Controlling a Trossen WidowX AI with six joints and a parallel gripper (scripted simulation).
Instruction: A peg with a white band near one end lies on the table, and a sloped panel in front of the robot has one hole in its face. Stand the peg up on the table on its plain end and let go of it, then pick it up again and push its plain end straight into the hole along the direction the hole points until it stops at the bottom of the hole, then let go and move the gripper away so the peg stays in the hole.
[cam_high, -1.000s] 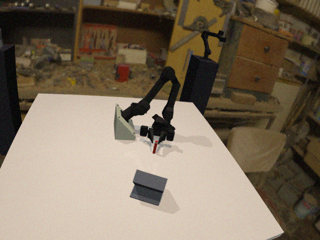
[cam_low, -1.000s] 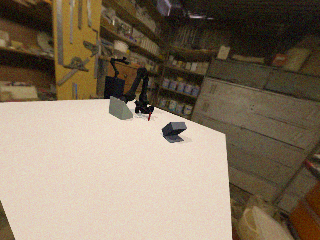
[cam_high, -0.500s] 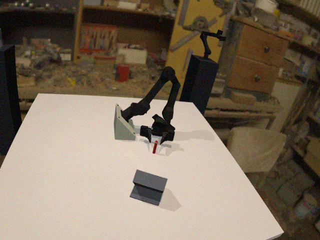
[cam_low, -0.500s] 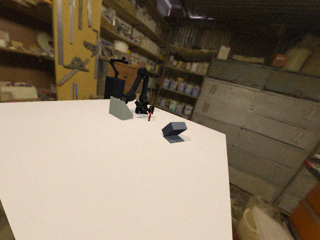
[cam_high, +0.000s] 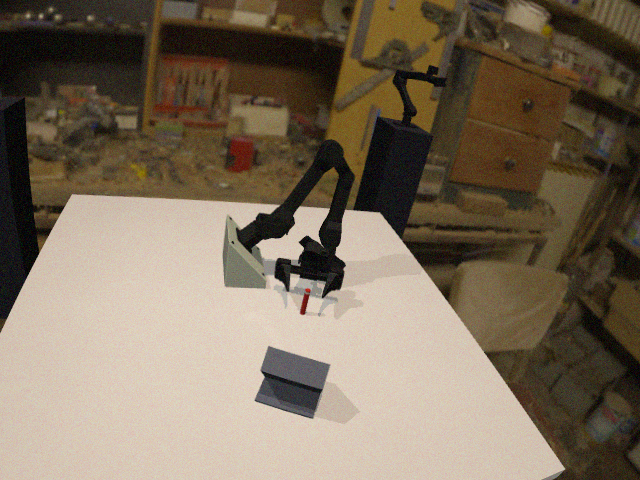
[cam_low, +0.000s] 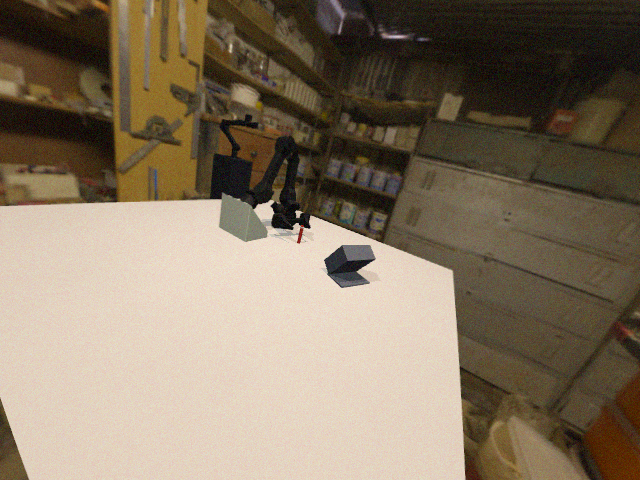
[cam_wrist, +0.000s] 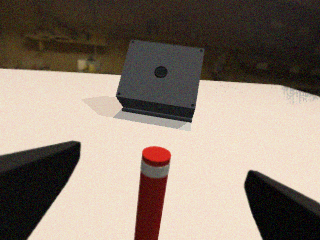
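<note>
Right now my gripper tip is 10 mm to the right of the red peg and 10 mm above it. Round my gripper tip: sloped panel 260 mm ahead, 90 mm to the right, 10 mm below.
</note>
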